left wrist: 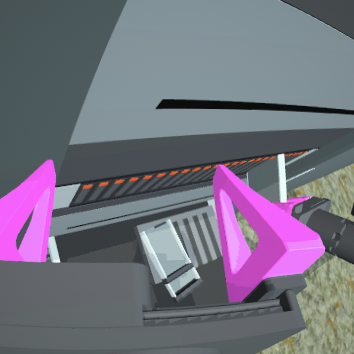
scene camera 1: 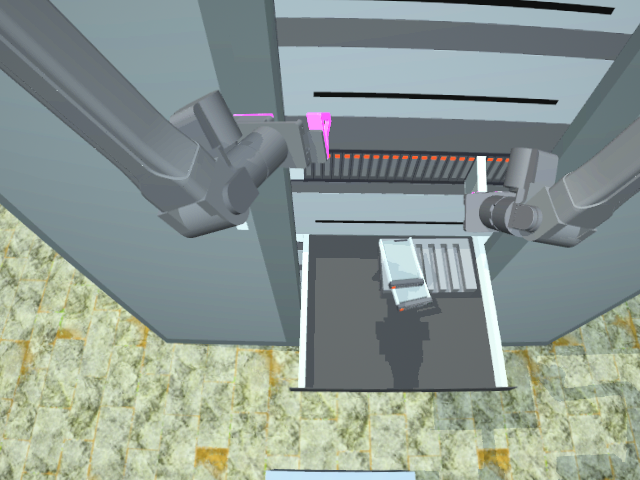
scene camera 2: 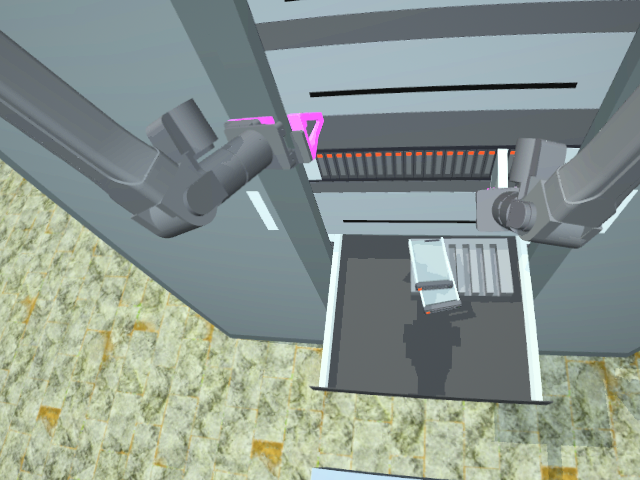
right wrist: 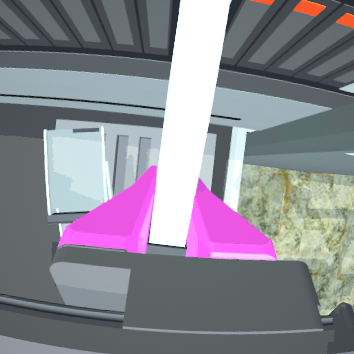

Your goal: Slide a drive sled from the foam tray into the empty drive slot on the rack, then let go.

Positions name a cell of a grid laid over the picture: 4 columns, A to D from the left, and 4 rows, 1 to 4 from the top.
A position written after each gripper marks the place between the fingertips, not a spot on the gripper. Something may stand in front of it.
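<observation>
The left gripper (scene camera 2: B1) is also visible in the left wrist view (left wrist: B2) and in scene camera 1 (scene camera 1: B1). The right gripper (right wrist: B2) appears in the left wrist view (left wrist: C3) too. A ribbed foam tray (scene camera 2: D3) is visible, likewise in scene camera 1 (scene camera 1: C3) and in the right wrist view (right wrist: B2). A pull-out shelf (right wrist: C2) is in sight.
</observation>
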